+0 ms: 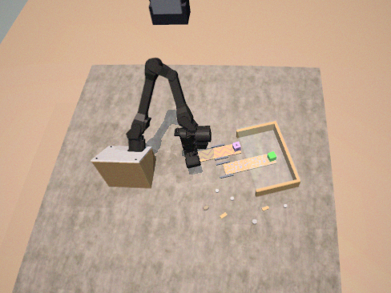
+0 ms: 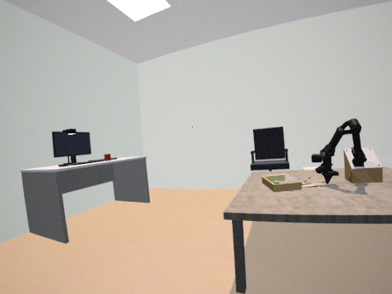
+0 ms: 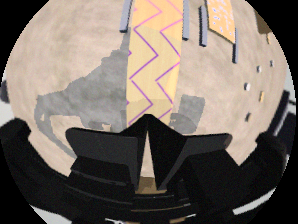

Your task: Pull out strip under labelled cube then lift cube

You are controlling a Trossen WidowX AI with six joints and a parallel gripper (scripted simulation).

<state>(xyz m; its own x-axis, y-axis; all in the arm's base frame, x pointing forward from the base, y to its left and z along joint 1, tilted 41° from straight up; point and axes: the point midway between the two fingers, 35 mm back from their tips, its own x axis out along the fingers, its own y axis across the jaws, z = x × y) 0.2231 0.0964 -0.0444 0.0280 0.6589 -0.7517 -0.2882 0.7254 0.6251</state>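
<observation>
Right now the purple cube is 20 cm ahead of my gripper tip, 6 cm to the left of it and 1 cm above it.
</observation>
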